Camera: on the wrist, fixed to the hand. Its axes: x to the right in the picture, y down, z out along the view.
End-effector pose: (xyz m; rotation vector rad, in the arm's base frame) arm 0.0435 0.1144 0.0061 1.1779 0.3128 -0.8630
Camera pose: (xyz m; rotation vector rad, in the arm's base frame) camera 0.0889 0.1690 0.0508 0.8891 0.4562 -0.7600
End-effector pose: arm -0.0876 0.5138 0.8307 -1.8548 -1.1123 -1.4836
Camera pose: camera -0.0527 0.4375 0.8279 -2.0369 -0.8949 -1.7676
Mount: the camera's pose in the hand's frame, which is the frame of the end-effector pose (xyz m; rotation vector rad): -0.0217 0.0697 -0.0414 -0.3245 0.0287 0.0032
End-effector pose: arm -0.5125 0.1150 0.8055 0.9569 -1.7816 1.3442
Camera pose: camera -0.5586 0.1715 0.7641 0.7530 -1.9054 1.0224
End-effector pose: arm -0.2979 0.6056 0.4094 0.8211 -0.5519 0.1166
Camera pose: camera -0.3204 0.6855 0.4218 0.5020 -0.5282 0.0398
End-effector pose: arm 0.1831 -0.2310 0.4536 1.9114 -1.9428 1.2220
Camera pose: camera 0.1074 -0.1987 0.4373 1.7169 -1.9856 0.8637
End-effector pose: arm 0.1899 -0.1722 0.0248 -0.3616 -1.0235 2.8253
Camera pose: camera 0.2198 -0.2041 -0.0468 -0.4313 -1.4782 2.6444
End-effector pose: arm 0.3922 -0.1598 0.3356 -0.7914 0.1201 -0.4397
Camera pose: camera 0.3850 -0.1349 0.2558 -1.1035 0.2232 -0.4341
